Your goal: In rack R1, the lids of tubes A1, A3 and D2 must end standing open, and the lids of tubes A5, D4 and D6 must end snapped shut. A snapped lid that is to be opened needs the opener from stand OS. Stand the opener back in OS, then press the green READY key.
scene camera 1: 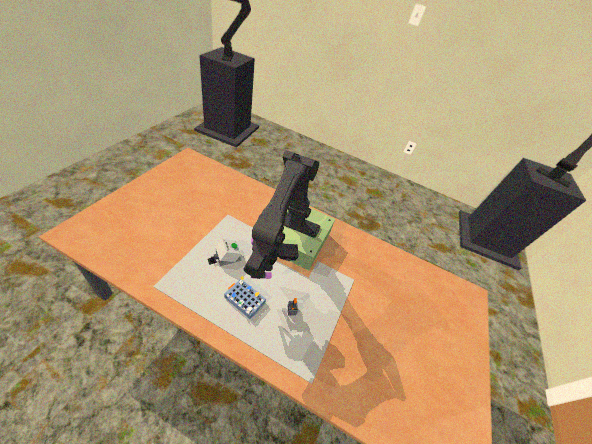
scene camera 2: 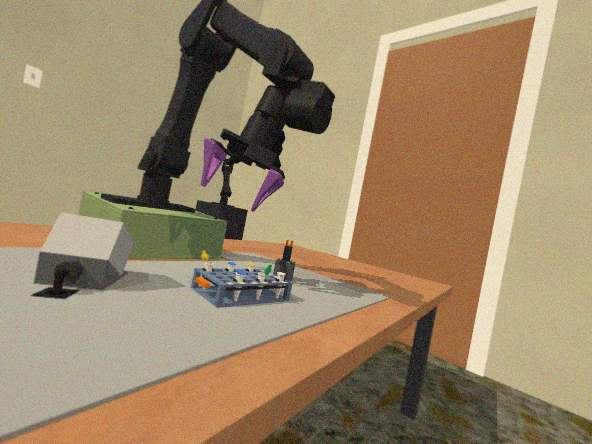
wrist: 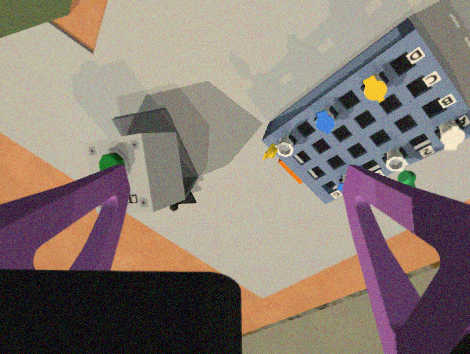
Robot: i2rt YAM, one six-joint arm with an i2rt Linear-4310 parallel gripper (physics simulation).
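Seen in the pictures: gripper, fingertip midpoint: (scene camera 2: pixel 227 198) (wrist: pixel 236 177); arm's base, link origin: (scene camera 1: pixel 296 224) (scene camera 2: pixel 152 206).
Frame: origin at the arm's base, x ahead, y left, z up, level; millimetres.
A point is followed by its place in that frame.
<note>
Rack R1 (scene camera 1: pixel 237 306) {x 404, y -56, z -97 mm} (scene camera 2: pixel 220 298) {x 396, y -114, z -88 mm} (wrist: pixel 431 62) {x 365, y 20, z -69 mm} is blue. D2's yellow lid (wrist: pixel 375 88) {x 347, y -8, z -57 mm} and D4's blue lid (wrist: pixel 325 121) {x 338, y -45, z -57 mm} lie over their tubes. D6's yellow lid (scene camera 2: pixel 205 256) {x 324, y -89, z -49 mm} (wrist: pixel 270 151) {x 319, y -85, z -47 mm} stands open. A3's green lid (scene camera 2: pixel 268 270) {x 411, y -43, z -50 mm} (wrist: pixel 407 178) {x 407, y -41, z -47 mm} stands open. A1's white lid (wrist: pixel 452 137) {x 409, y -5, z -57 mm} looks closed. A5's blue lid (scene camera 2: pixel 240 272) {x 392, y -82, z -56 mm} looks down, partly hidden by a finger in the wrist view. The opener (scene camera 2: pixel 288 247) {x 328, y 126, z -30 mm} with orange tips stands in stand OS (scene camera 2: pixel 285 270) {x 337, y 118, z -78 mm}. The green READY key (scene camera 1: pixel 234 245) {x 214, y -182, z -29 mm} (wrist: pixel 111 161) {x 211, y -175, z -33 mm} is on a grey box. My gripper (scene camera 2: pixel 228 197) {x 294, y -42, z 45 mm} (wrist: pixel 236 177) {x 294, y -42, z 45 mm} is open, empty, high above the mat.
The grey key box (scene camera 2: pixel 87 240) {x 257, y -218, z -43 mm} (wrist: pixel 162 170) {x 252, y -172, z -52 mm} stands on the pale mat (scene camera 1: pixel 190 272) {x 363, y -285, z -99 mm}, with a small black object (scene camera 1: pixel 212 260) {x 282, y -241, z -90 mm} (scene camera 2: pixel 65 280) {x 273, y -237, z -87 mm} beside it. An orange piece (scene camera 2: pixel 202 282) {x 358, y -115, z -77 mm} (wrist: pixel 290 171) {x 351, y -111, z -76 mm} is at the rack's end. The green arm base (scene camera 1: pixel 320 235) {x 9, y 115, z 2 mm} (scene camera 2: pixel 175 235) {x 119, y -6, z -51 mm} is behind.
</note>
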